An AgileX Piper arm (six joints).
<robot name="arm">
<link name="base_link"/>
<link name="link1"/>
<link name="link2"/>
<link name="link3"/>
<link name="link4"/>
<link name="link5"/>
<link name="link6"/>
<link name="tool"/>
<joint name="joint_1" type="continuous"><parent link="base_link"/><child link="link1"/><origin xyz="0 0 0.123" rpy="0 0 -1.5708"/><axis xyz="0 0 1"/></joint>
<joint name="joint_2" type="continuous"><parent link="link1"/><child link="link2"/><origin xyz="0 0 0" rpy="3.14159 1.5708 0"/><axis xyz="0 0 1"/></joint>
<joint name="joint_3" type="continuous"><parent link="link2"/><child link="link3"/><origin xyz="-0.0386 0.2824 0" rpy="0 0 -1.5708"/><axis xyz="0 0 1"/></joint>
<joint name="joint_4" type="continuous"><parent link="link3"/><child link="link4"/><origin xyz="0.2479 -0.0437 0" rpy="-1.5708 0 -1.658"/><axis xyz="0 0 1"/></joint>
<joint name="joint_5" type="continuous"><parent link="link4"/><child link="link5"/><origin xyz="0 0 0" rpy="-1.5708 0 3.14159"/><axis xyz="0 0 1"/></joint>
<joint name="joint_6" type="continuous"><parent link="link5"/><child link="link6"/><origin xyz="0 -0.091 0" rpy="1.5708 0 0"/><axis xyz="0 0 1"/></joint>
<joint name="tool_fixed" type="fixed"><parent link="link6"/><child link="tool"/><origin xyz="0 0 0" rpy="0 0 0"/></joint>
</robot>
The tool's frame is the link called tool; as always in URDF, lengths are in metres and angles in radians. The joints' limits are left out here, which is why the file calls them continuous.
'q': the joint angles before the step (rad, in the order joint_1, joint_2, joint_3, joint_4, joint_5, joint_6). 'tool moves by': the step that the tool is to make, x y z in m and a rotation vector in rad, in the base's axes. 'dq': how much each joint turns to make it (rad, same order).
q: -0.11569, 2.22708, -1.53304, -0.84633, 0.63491, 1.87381
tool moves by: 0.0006, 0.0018, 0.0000, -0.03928, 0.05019, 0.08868
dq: 0.00357, 0.00014, -0.00030, 0.00128, -0.00303, -0.10738
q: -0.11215, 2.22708, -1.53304, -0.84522, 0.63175, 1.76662
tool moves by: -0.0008, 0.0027, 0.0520, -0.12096, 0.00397, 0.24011
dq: 0.00011, -0.11270, 0.00032, 0.01396, -0.03716, -0.29640
